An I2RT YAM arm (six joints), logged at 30 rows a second.
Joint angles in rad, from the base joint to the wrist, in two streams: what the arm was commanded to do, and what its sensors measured. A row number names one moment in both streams.
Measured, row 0:
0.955 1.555 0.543 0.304 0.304 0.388
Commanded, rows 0 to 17:
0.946 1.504 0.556 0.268 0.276 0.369
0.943 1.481 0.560 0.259 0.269 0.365
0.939 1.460 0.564 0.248 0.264 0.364
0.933 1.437 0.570 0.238 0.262 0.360
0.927 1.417 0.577 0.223 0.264 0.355
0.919 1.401 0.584 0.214 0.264 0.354
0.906 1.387 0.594 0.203 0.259 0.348
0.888 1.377 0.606 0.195 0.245 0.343
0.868 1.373 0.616 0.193 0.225 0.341
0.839 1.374 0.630 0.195 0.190 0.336
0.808 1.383 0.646 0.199 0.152 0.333
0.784 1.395 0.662 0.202 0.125 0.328
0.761 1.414 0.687 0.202 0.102 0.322
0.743 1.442 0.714 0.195 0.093 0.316
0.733 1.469 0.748 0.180 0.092 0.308
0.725 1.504 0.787 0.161 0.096 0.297
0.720 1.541 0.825 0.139 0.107 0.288
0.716 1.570 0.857 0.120 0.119 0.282
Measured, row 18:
0.725 1.518 0.796 0.176 0.141 0.321
